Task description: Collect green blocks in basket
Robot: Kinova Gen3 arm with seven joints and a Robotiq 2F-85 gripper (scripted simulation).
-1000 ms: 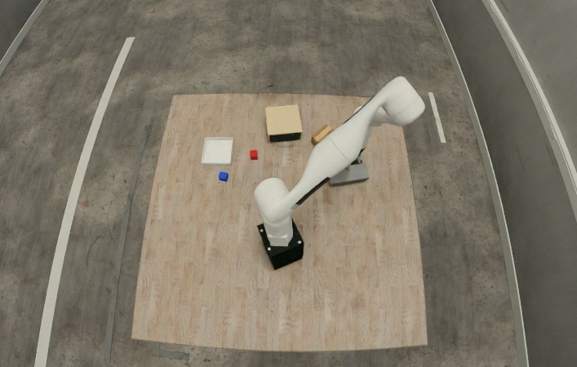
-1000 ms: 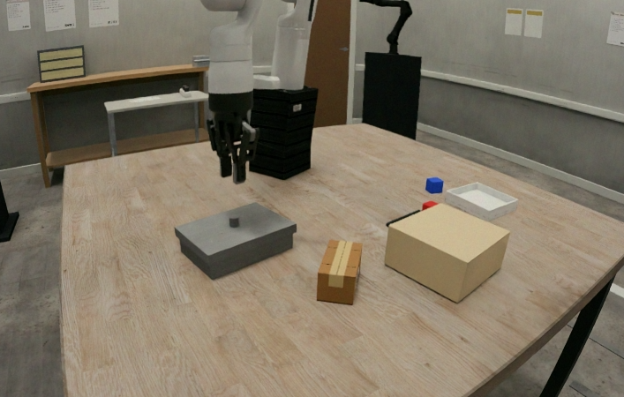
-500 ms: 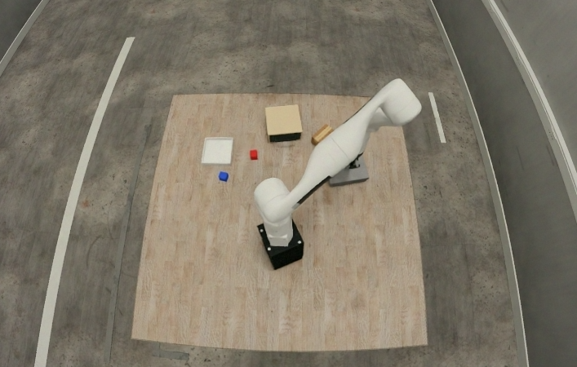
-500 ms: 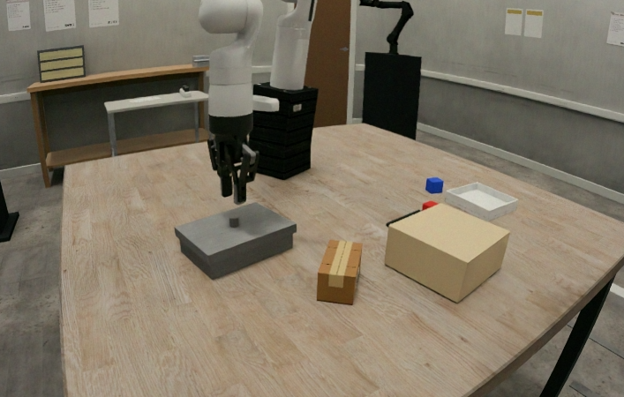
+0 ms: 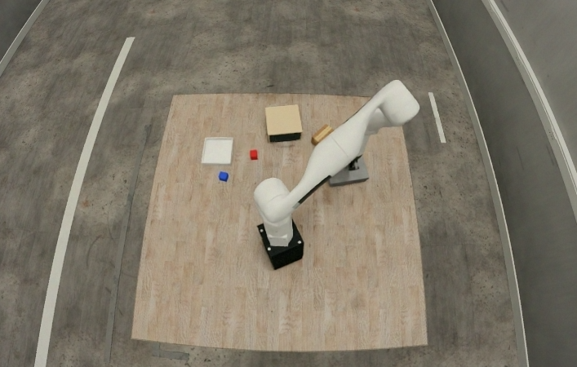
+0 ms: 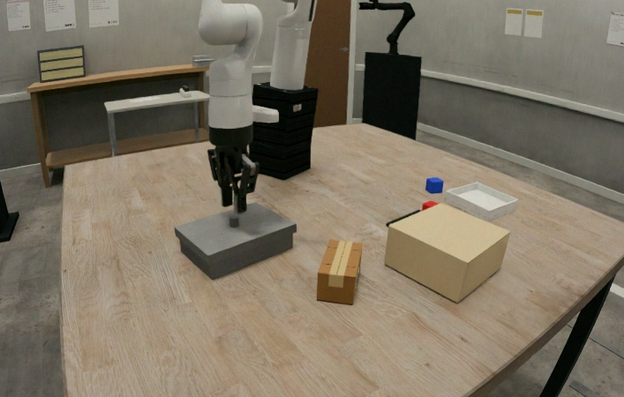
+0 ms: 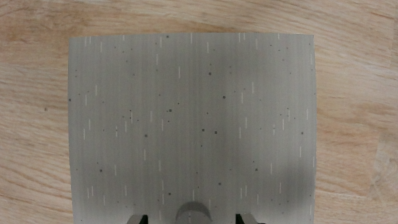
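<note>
My gripper is now 5 cm above the lid. Also, from my hand: small cardboard box: 18 cm ahead, 11 cm to the left, 7 cm below; grey metal box: 8 cm below; drawer: 31 cm to the left, 22 cm ahead, 7 cm below.
</note>
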